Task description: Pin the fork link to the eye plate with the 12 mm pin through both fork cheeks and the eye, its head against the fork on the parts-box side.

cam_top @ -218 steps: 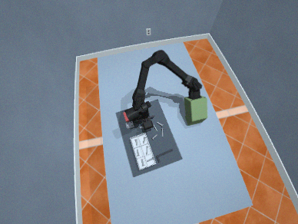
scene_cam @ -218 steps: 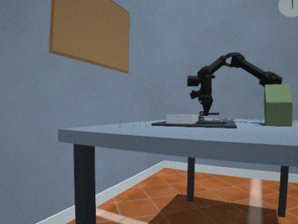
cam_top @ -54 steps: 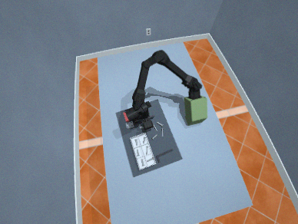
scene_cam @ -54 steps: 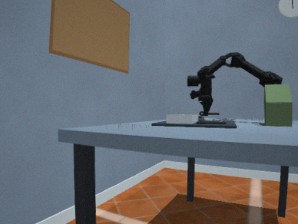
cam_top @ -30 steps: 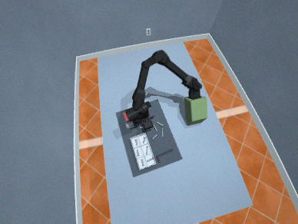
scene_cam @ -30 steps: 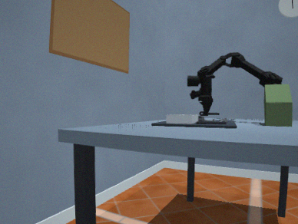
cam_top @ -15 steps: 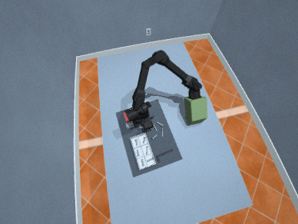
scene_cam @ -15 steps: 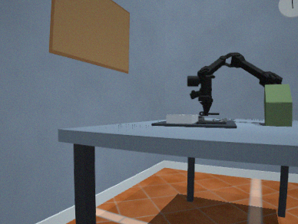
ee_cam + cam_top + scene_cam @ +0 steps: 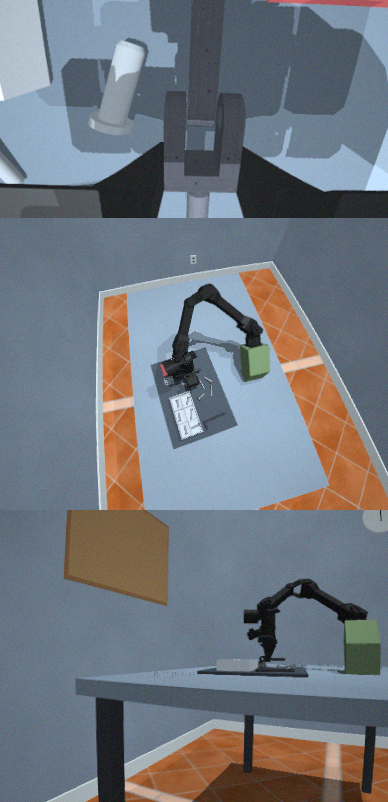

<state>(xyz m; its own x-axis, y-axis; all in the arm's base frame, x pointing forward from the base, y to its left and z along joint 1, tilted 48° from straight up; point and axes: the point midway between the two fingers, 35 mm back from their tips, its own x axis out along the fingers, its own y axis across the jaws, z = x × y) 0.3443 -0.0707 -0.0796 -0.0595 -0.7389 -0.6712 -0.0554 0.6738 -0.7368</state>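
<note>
The eye plate lies 40 mm ahead of my hand and 50 mm below it. Round my hand: thick headed pin 30 mm ahead, 50 mm to the left, 50 mm below; then dark mat 20 mm ahead, 100 mm to the left, 70 mm below; then thin headed pin 50 mm behind, 70 mm to the left, 60 mm below.
</note>
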